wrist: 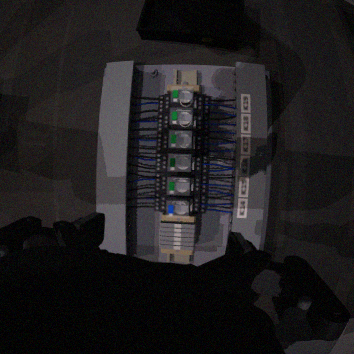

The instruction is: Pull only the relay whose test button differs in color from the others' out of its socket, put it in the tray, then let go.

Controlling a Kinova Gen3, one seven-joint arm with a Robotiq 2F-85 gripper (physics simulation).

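Frame: origin at the arm's base, x right, y ahead, z up, level; millimetres.
Seen in the pictures: gripper, between the fingertips: (pixel 163 237).
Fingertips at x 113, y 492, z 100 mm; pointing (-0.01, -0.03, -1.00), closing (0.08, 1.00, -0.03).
Offsets run from my fingertips to a thing's middle. "pt": to the spot under its first point.
Several relays stand in one column of sockets on the panel. The relay with a blue test button {dy +0, dx +4, dz -142 mm} (pixel 178 208) is the lowest, nearest the gripper, level with the label K14. The relays above it have green buttons, such as the relay next to it {dy +0, dx -23, dz -142 mm} (pixel 179 186) and the topmost relay {dy -2, dx -135, dz -142 mm} (pixel 183 97). All sit in their sockets. My gripper (pixel 163 237) is open and empty, its fingers spread wide at the lower left and lower right, over the panel's near end. A black open-looking box, apparently the tray {pt dy +5, dx -248, dz -165 mm} (pixel 190 35), shows partly at the top edge.
Grey wire ducts flank the column, one left (pixel 114 150) and one right (pixel 252 200) with white labels. Black and blue wires run to the sockets. Grey terminal blocks {dy +0, dx +49, dz -161 mm} (pixel 177 236) sit just below the blue-button relay. The picture is dark, with shadows over the panel.
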